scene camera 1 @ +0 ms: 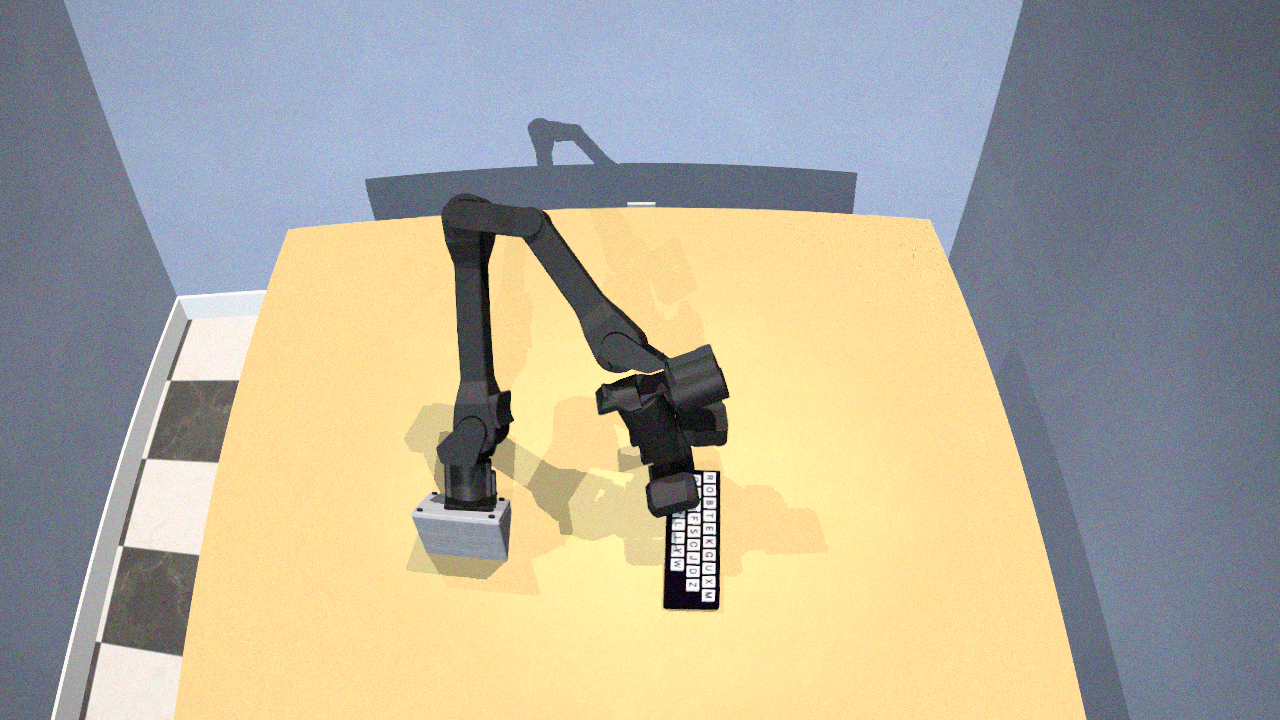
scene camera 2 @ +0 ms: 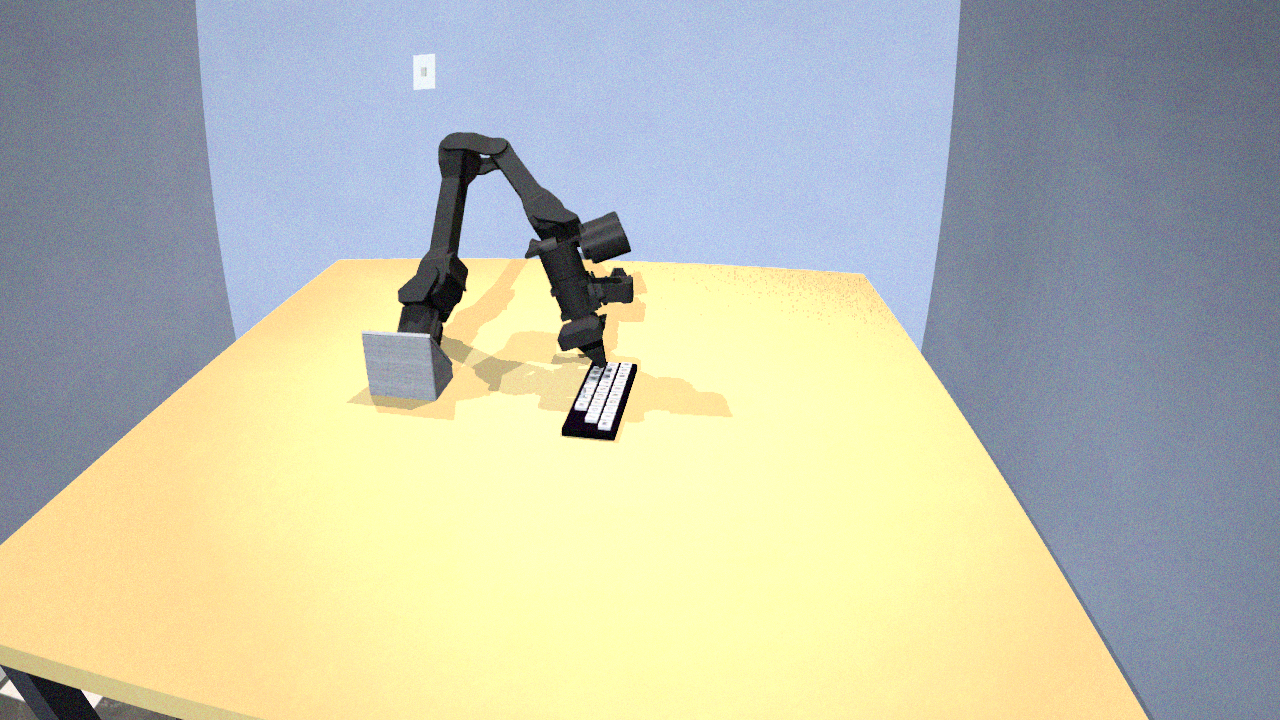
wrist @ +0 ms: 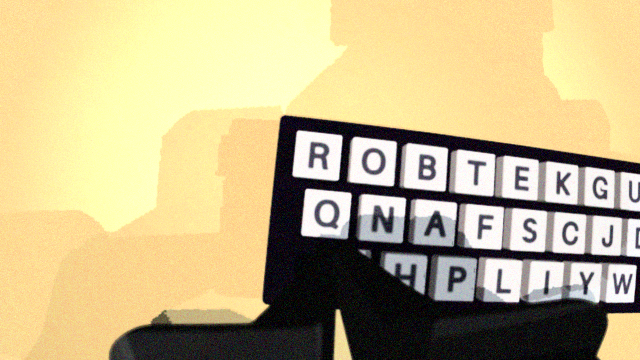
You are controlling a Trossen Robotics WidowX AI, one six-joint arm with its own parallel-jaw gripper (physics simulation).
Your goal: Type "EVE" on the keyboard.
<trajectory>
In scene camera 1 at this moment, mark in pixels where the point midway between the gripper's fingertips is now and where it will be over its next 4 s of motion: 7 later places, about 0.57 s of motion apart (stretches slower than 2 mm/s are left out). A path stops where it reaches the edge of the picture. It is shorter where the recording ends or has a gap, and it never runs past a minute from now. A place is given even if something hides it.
My gripper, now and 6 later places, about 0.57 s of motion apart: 684,482; 686,469; 718,511; 720,516; 720,525; 720,528; 721,516
</trajectory>
